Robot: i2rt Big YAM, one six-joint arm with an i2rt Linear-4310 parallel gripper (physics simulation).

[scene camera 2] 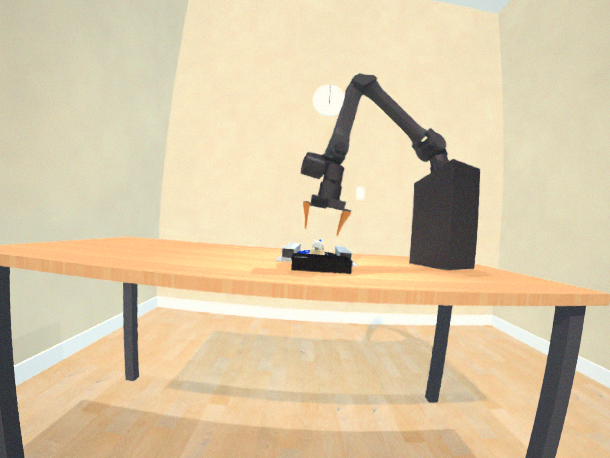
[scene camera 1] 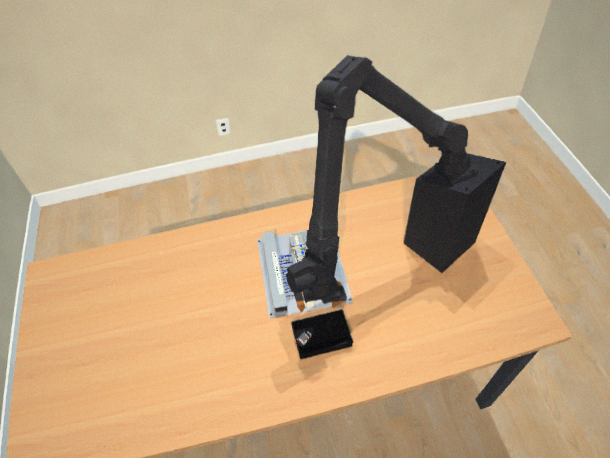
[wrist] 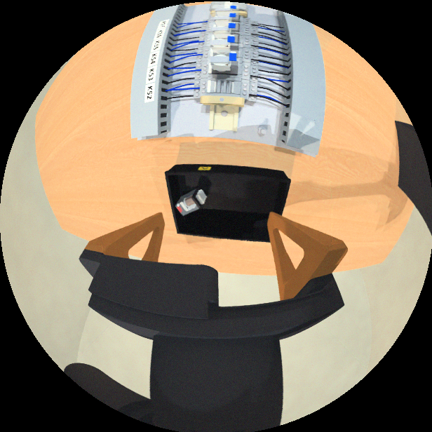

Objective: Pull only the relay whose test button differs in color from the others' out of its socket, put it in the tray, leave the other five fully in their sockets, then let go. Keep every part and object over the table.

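Seen in the pictures: gripper, fingertip midpoint: (scene camera 2: 321,232) (scene camera 1: 316,308); arm's base, link origin: (scene camera 2: 444,176) (scene camera 1: 456,171).
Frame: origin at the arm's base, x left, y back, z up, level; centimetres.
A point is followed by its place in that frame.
Note:
The relay with the red test button (scene camera 1: 304,337) {x 22.2, y -53.5, z -31.9 cm} (wrist: 190,202) lies on its side in the left part of the black tray (scene camera 1: 326,352) {x 27.7, y -48.4, z -34.2 cm} (scene camera 2: 321,263) {x 27.5, y -48.4, z -32.7 cm} (wrist: 227,170). My gripper (scene camera 2: 322,232) {x 17.8, y -48.2, z -24.6 cm} (wrist: 215,217) is open and empty, above the tray, its fingers wide apart. Relays with blue test buttons stand in a row in their sockets on the panel; the nearest relay (wrist: 221,61) is beside an empty socket (wrist: 222,87) at the row's near end. The farthest relays are small and partly cut off in the wrist view, and the arm hides part of the row in scene camera 1.
The panel has a grey wire duct (scene camera 1: 273,270) {x -3.1, y -57.0, z -30.7 cm} (wrist: 150,90) on its left and another duct (wrist: 307,75) on its right. The panel stands just behind the tray on the wooden table (scene camera 1: 150,340) {x 8.5, y -99.9, z -35.0 cm} (scene camera 2: 200,265) {x 30.7, y -79.5, z -35.0 cm}. The black arm base (scene camera 1: 445,225) {x 8.5, y -5.1, z -12.9 cm} (scene camera 2: 442,220) {x 9.0, y -4.8, z -17.8 cm} stands at the right.

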